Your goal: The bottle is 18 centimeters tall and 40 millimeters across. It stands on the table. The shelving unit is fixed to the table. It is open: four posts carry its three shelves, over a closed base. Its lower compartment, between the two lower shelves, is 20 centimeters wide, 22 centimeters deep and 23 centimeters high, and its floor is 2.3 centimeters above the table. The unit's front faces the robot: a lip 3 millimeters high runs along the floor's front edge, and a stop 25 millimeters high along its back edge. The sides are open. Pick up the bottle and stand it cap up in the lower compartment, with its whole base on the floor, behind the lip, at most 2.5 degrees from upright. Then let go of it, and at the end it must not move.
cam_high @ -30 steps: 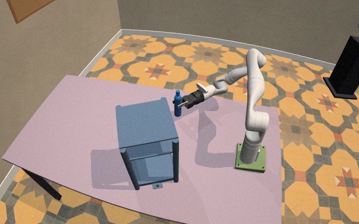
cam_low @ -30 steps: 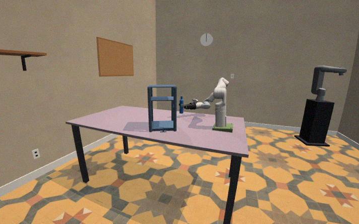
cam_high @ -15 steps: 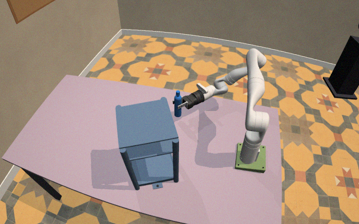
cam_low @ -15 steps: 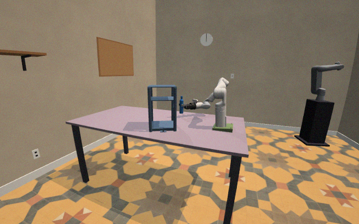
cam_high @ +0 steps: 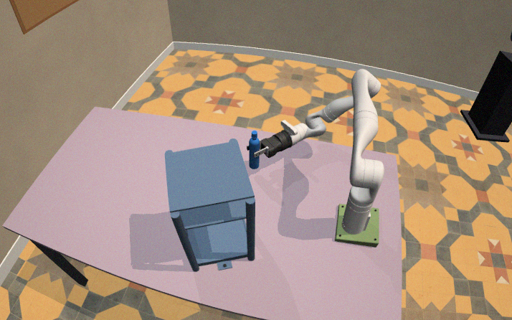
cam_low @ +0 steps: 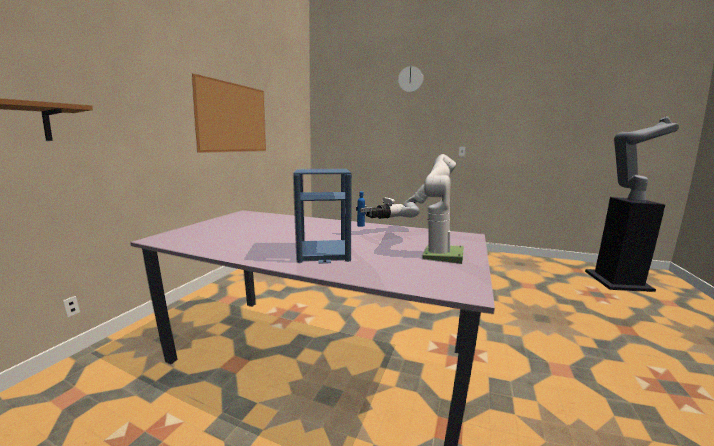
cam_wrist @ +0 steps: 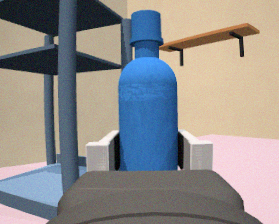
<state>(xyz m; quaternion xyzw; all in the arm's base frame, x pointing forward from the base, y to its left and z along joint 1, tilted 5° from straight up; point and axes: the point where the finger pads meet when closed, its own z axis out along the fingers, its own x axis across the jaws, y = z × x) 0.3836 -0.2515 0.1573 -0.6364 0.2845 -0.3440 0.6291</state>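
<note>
My gripper is now 32 cm to the right of the shelving unit, 12 cm short of it and 4 cm below it. Round my hand: blue bottle: 3 cm above.
</note>
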